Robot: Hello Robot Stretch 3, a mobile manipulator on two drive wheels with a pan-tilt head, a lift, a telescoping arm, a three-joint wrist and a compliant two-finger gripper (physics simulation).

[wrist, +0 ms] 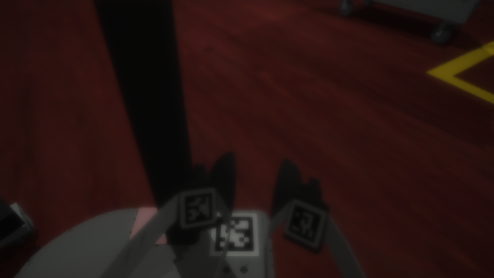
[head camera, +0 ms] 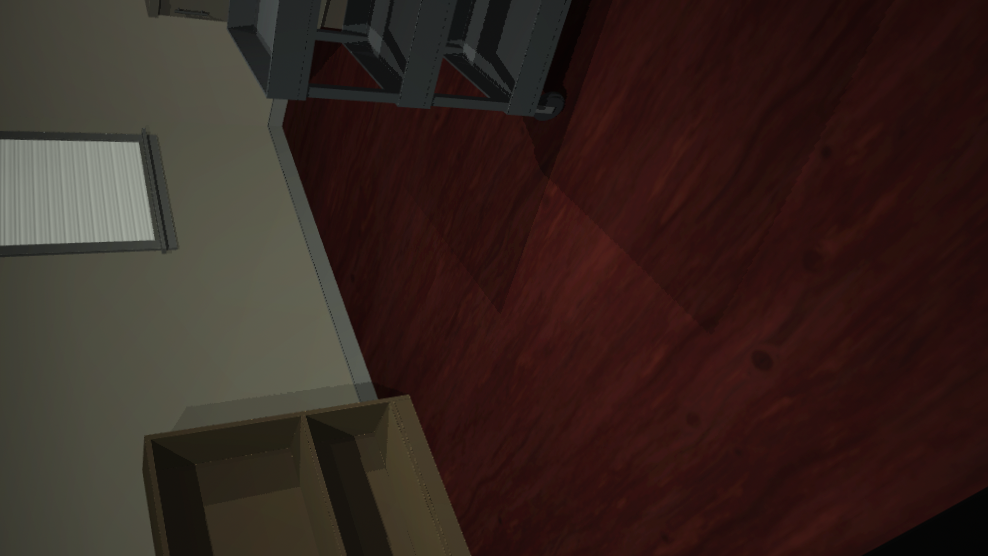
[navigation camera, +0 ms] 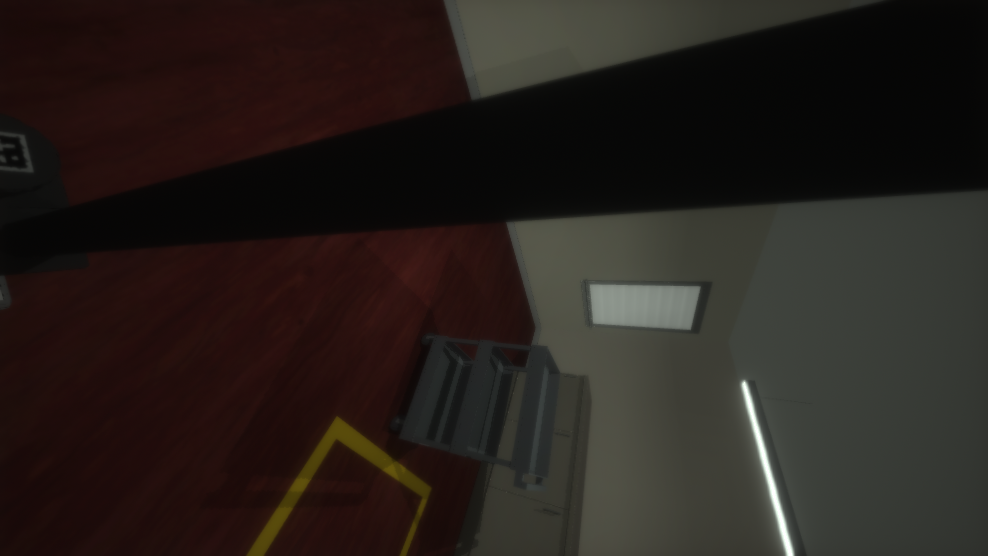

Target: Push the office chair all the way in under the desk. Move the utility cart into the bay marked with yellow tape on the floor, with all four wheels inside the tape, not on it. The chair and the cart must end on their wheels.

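Frame: origin at the robot's base, x up, y right, z ahead, level; centimetres.
Seen in the pictures: gripper, fingertip midpoint: (wrist: 256, 176).
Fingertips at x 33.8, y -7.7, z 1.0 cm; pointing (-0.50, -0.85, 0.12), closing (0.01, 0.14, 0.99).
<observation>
A point is followed by its place in that frame.
The grey utility cart (head camera: 418, 69) {z 66.3, x 50.9, y -151.9 cm} (navigation camera: 535, 408) {z 83.1, x 84.9, y -136.2 cm} (wrist: 425, 7) {z 90.2, x 15.7, y -129.6 cm} has three shelves and stands upright on its casters. It is outside the bay, near one short end of the yellow tape (navigation camera: 288, 501) {z 99.5, x 0.0, y -65.8 cm} (wrist: 442, 72) {z 85.6, x 0.1, y -93.4 cm}. Part of the bay shows in the navigation view and a corner of it in the wrist view. My gripper (wrist: 256, 176) {z 1.0, x 33.8, y -7.7 cm} is open and empty, its two fingertips apart above my own base, away from the cart. The office chair and the desk do not show in these views.
An open wooden shelf unit (head camera: 421, 470) {z -50.7, x 7.1, y -269.9 cm} stands by the wall at the lower left of the head view. A low cabinet (head camera: 200, 8) {z 154.1, x 69.8, y -309.0 cm} (navigation camera: 581, 414) {z 173.3, x 88.3, y -277.3 cm} stands behind the cart. My black mast (navigation camera: 552, 148) {z -6.9, x 123.0, y -11.6 cm} (wrist: 150, 100) {z -6.5, x 37.1, y -11.6 cm} crosses two views. A window (head camera: 76, 193) {z 94.6, x 119.0, y -403.9 cm} (navigation camera: 642, 306) {z 96.3, x 145.6, y -404.9 cm} is on the wall.
</observation>
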